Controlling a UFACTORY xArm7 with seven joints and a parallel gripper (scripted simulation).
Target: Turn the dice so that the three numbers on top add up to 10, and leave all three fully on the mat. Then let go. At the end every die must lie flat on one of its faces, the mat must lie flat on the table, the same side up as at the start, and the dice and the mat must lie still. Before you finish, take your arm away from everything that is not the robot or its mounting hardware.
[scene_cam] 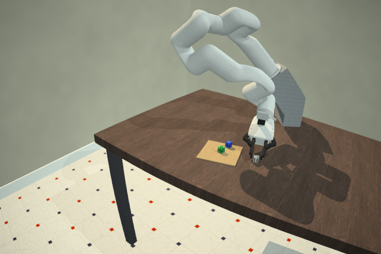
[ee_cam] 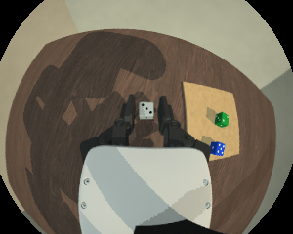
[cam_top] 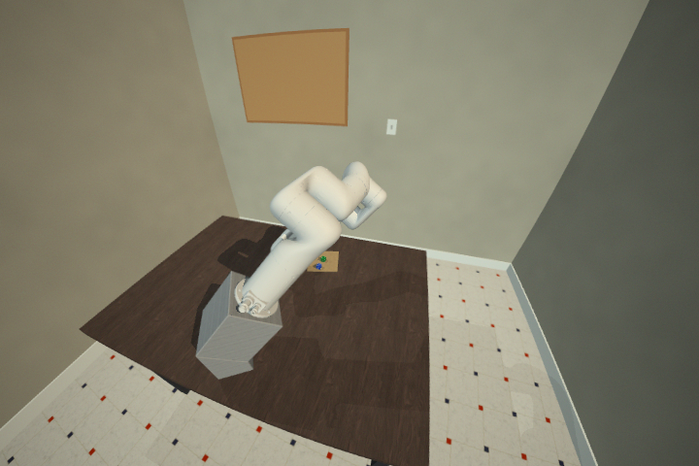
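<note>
The white die lies 10 mm ahead of my hand and 20 mm below it. From my hand the other things lie so: green die: 130 mm to the right, 20 mm below; tan mat: 130 mm to the right, 30 mm below; blue die: 50 mm behind, 120 mm to the right, 20 mm below.
</note>
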